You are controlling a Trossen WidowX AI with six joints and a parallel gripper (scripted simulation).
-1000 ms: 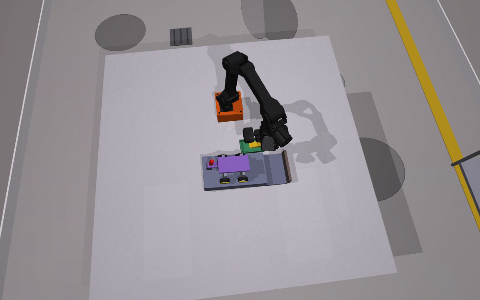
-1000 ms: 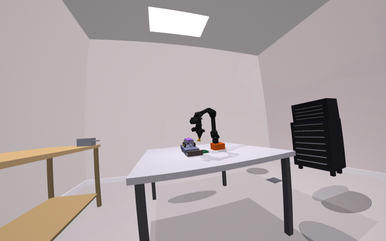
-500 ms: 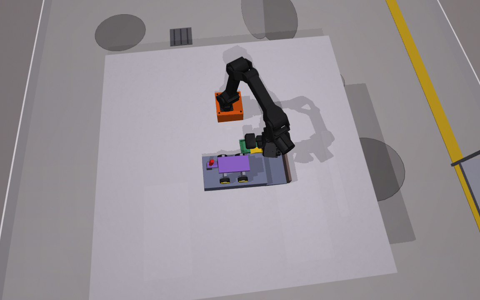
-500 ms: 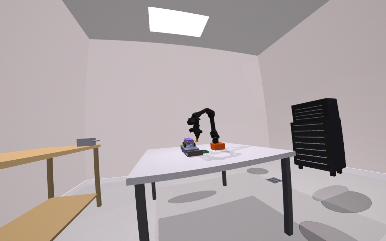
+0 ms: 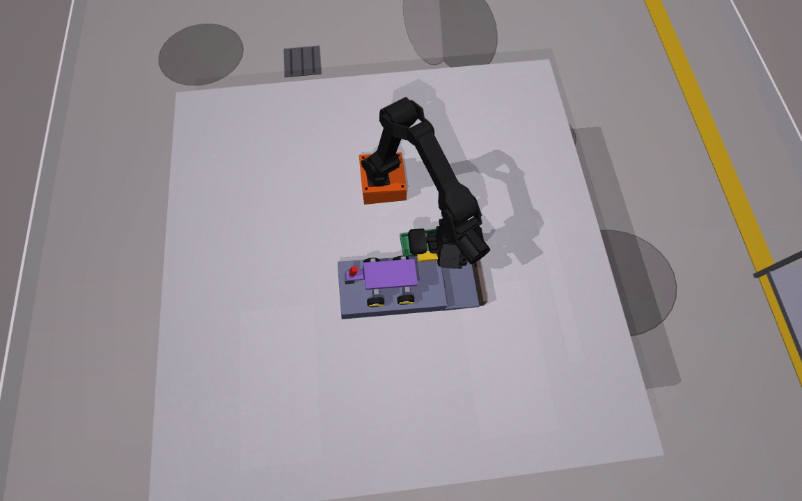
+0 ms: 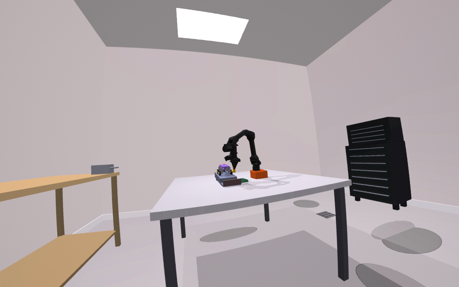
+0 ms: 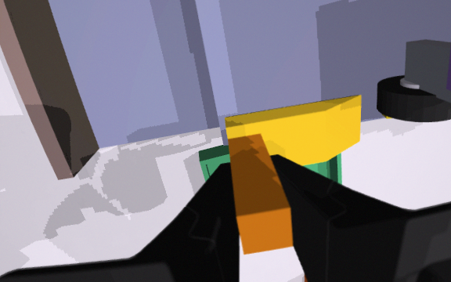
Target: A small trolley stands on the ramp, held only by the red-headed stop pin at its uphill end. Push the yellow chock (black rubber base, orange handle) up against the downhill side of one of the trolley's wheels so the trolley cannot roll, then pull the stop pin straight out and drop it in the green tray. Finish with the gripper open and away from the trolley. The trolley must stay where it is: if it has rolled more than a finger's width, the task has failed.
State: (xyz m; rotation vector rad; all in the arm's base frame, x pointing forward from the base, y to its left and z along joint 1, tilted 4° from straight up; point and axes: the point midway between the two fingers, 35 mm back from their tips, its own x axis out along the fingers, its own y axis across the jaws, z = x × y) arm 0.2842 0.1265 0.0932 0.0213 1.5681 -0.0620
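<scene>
The red-headed stop pin lies 2 cm ahead of my gripper tip and 24 cm to the right of it. Round my gripper tip: brown stop bar (6 cm ahead, 11 cm to the left, 9 cm below); purple trolley (5 cm ahead, 15 cm to the right, 1 cm below); yellow chock (2 cm to the right, 1 cm below).
</scene>
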